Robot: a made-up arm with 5 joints.
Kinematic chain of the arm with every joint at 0, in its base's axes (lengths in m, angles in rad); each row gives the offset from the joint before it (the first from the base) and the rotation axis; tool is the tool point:
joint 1: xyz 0 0 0.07 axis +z
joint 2: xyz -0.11 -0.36 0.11 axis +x
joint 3: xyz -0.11 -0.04 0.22 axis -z
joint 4: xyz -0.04 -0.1 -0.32 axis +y
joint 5: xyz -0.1 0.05 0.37 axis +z
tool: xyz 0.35 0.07 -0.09
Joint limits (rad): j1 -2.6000..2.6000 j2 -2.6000..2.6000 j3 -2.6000..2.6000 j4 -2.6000..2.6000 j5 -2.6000..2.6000
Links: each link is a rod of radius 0.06 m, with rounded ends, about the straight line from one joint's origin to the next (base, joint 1, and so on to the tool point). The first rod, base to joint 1, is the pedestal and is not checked.
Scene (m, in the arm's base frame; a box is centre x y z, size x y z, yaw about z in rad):
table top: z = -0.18
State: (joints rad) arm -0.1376 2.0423 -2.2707 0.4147 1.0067
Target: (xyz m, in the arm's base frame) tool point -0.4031 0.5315 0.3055
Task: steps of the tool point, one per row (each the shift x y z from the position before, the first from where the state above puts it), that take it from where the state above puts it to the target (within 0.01 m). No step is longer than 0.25 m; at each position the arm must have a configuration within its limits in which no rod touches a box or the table.
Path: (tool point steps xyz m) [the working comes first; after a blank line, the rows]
Joints at the target: -1.5823 2.1381 -1.8250 1.0123 0.8199
Straight joint move there: clear.

1: -0.1021 0.1805 0.0633
2: -0.0332 0.2036 0.0661
3: 0.0377 0.1998 0.0666
4: 0.1003 0.1719 0.0650
5: 0.1474 0.1255 0.0614

